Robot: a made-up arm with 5 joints.
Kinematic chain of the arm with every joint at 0, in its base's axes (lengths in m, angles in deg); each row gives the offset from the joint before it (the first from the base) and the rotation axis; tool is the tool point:
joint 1: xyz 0 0 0.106 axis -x
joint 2: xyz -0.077 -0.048 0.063 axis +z
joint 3: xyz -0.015 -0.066 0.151 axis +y
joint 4: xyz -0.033 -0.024 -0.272 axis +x
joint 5: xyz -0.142 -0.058 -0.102 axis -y
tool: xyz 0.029 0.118 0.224
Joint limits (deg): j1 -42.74..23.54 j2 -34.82..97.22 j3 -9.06..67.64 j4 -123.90..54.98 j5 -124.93..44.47
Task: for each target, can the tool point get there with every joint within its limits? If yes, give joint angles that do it. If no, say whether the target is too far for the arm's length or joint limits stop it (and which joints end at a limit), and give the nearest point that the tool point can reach.
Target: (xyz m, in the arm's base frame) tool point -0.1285 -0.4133 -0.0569
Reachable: yes | joints -15.51 76.33 60.01 -4.04 -103.73
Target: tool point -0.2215 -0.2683 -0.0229
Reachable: yes | joints -8.77 43.23 47.48 -22.48 -82.62
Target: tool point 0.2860 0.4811 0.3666
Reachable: no: joint limits stop it (at a limit: joint 1, joint 2, joint 3) | nearest point 0.1774 0.1321 0.0520 | short by 0.482 m
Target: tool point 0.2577 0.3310 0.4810
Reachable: no: joint limits stop it (at a limit: joint 1, joint 2, joint 3) | nearest point 0.1012 -0.0986 0.4976 | short by 0.457 m
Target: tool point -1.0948 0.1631 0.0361
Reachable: no: too far | nearest point -0.5924 0.0709 0.1032 | short by 0.515 m
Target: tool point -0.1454 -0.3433 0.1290
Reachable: yes | joints -1.68 84.17 34.60 -80.17 -3.66
